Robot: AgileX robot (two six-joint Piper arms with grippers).
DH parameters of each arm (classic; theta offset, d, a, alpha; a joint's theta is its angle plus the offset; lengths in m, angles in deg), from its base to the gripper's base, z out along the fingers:
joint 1: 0 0.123 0 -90
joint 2: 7.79 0 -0.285 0
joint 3: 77.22 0 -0.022 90
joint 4: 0 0.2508 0 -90
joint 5: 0 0 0.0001 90
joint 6: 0 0.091 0 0
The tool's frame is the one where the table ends.
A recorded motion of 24 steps. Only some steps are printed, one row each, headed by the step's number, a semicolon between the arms.
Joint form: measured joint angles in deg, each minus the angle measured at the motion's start. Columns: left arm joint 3, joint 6, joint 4, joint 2, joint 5, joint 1; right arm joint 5, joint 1, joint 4, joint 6, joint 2, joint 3.
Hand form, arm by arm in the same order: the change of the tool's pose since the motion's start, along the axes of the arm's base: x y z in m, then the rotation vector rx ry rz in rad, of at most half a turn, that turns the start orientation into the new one. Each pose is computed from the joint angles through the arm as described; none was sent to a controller.
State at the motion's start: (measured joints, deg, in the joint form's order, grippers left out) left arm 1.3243 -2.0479 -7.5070 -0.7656 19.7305 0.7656; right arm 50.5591 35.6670 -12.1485 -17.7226 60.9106 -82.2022
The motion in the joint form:
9: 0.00 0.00 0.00 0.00 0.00 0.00; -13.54 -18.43 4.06 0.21 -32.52 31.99
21: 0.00 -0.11 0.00 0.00 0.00 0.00; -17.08 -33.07 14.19 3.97 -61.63 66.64
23: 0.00 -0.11 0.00 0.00 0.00 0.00; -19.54 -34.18 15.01 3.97 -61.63 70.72
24: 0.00 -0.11 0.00 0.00 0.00 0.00; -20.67 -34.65 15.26 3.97 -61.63 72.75
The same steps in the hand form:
9: 0.0000 0.0000 0.0000 0.0000 0.0000 0.0000; -0.0939 -0.0867 -0.0749 0.1514 -0.1961 -0.2524
21: 0.0000 0.0000 0.0000 -0.0019 0.0001 0.0005; -0.1344 -0.0978 -0.2330 0.3379 -0.1126 -0.4699
23: 0.0000 0.0000 0.0000 -0.0019 0.0001 0.0005; -0.1276 -0.0976 -0.2518 0.3431 -0.0844 -0.4917
24: 0.0000 0.0000 0.0000 -0.0019 0.0001 0.0005; -0.1247 -0.0978 -0.2615 0.3430 -0.0694 -0.5025

